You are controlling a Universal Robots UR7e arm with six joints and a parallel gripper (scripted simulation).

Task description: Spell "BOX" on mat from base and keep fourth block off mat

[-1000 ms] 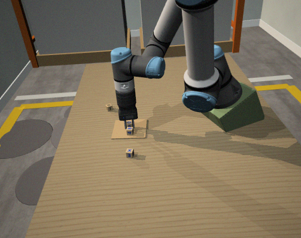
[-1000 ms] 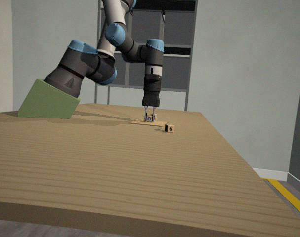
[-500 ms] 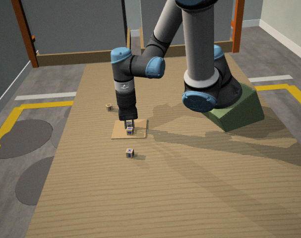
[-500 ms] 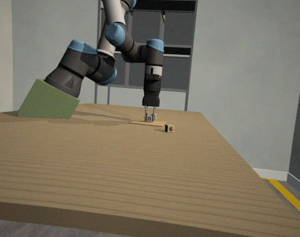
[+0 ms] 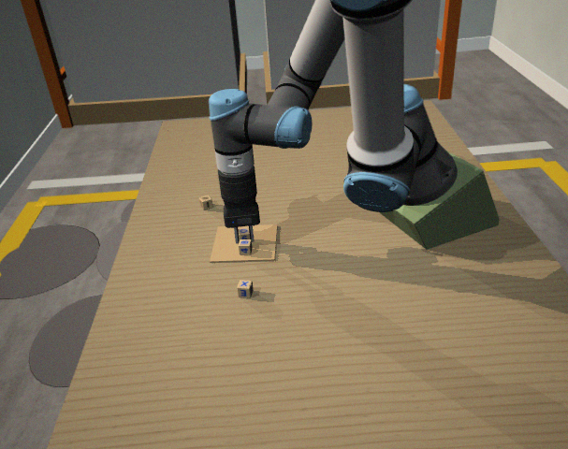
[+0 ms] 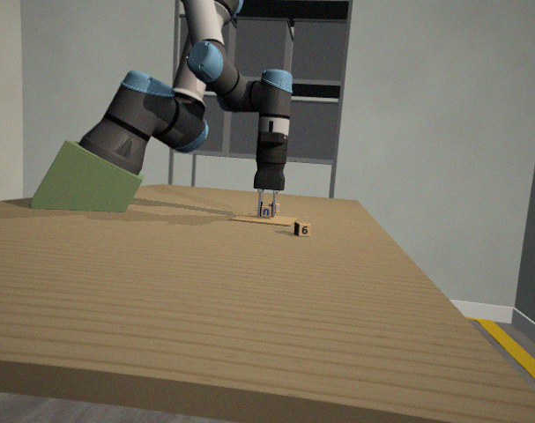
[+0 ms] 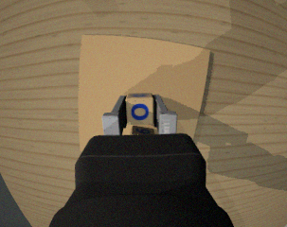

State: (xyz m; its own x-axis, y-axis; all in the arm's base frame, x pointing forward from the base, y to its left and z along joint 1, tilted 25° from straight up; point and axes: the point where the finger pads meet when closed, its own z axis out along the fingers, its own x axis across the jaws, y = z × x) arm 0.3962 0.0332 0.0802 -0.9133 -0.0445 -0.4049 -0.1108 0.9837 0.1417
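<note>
My gripper is now 10 mm above the O block. From my hand the other things lie so: B block 40 mm to the left, 10 mm below; then X block 10 mm behind, 180 mm to the left, 10 mm below; then mat 20 mm below.
</note>
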